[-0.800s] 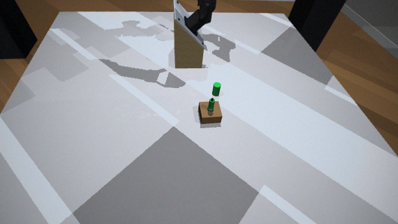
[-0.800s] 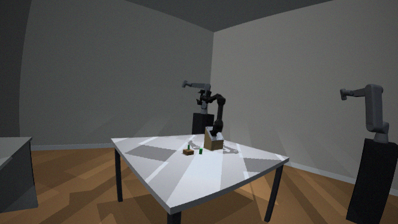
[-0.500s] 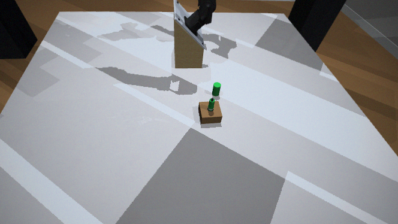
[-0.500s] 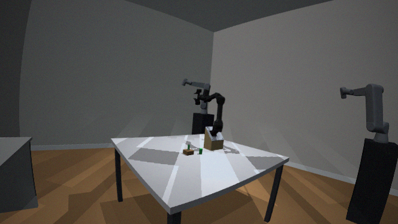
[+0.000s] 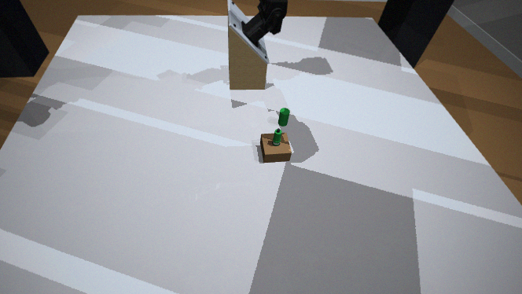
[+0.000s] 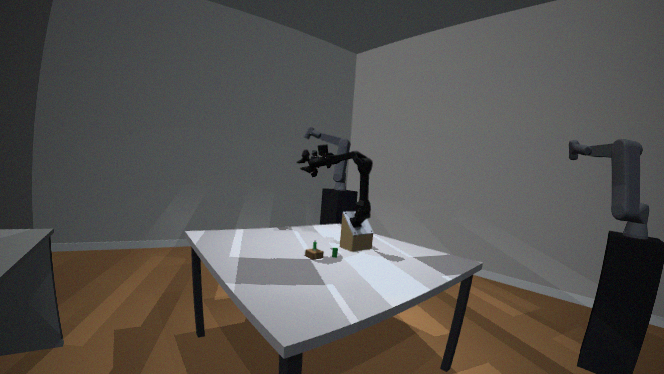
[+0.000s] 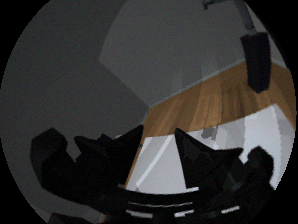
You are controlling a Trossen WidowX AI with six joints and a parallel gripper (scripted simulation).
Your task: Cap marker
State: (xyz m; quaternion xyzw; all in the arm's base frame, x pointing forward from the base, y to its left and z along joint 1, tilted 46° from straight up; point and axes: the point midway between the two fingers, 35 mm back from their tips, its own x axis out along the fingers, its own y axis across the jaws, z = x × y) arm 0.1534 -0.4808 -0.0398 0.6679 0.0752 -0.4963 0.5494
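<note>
The green cap lies 3 cm ahead of my gripper tip, 48 cm to the left of it and 44 cm below it. Round my gripper tip: brown holder block 14 cm ahead, 44 cm to the left, 45 cm below; then green marker 14 cm ahead, 44 cm to the left, 40 cm below.
</note>
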